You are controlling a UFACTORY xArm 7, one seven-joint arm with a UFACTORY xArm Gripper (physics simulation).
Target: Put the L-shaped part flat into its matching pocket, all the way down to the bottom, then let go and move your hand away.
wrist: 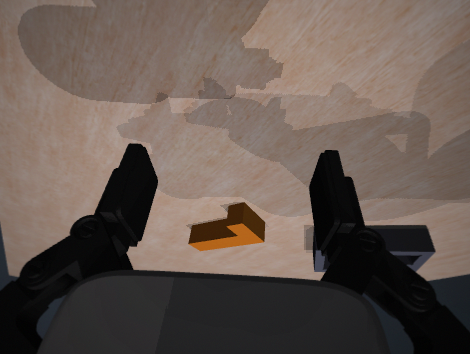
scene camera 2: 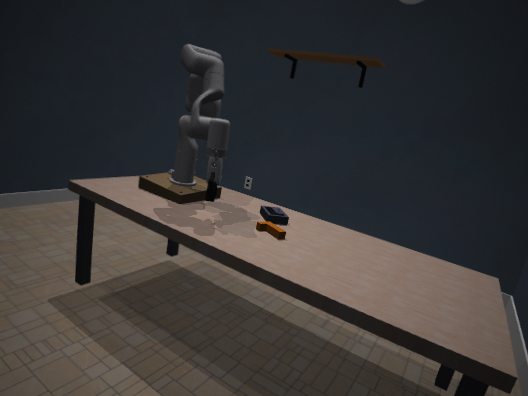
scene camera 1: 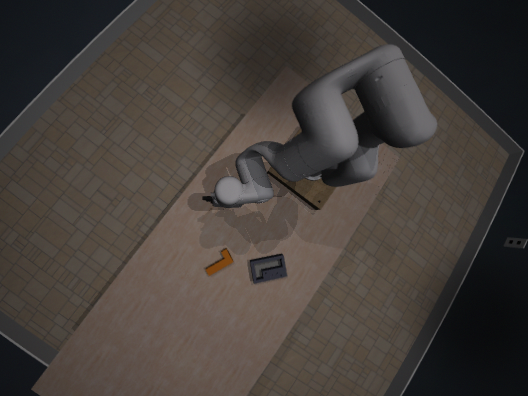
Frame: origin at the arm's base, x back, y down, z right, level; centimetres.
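Seen in the pictures: gripper, fingertip midpoint: (wrist: 232, 165) (scene camera 2: 210, 198); arm's base at its link origin: (scene camera 2: 182, 182).
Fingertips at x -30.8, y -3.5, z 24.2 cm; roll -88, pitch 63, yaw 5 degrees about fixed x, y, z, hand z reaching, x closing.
Note:
Pixels of each thing's top centre, then the offset from my fingertips to it. Level surfaces: height alone.
- orange L-shaped part at its top centre: (wrist: 218, 239) (scene camera 2: 271, 226) (scene camera 1: 217, 262) dx -23.0, dy +6.0, dz -8.2 cm
- dark blue-grey block at its top centre: (wrist: 367, 263) (scene camera 1: 269, 269) (scene camera 2: 274, 211) dx -16.1, dy +5.4, dz -28.0 cm
- long table at its surface level: dy +9.0 cm
The orange L-shaped part (scene camera 1: 220, 263) (scene camera 2: 271, 229) (wrist: 245, 235) lies flat on the table. A dark blue-grey block (scene camera 1: 274, 275) (scene camera 2: 274, 215) (wrist: 405, 237) with an L-shaped pocket lies beside it, a small gap apart; the pocket is empty in scene camera 1. In the wrist view a finger partly hides the block. My gripper (scene camera 2: 211, 198) (wrist: 232, 165) is open and empty, pointing down above the table, on the arm-base side of the part and touching neither thing. In scene camera 1 the arm's wrist hides most of the gripper.
The arm's base stands on a brown wooden board (scene camera 1: 320, 196) (scene camera 2: 165, 189) on the long table (scene camera 1: 165, 320) (scene camera 2: 360, 260). A wall shelf (scene camera 2: 325, 57) hangs behind the table. Arm shadows fall across the table top near the part.

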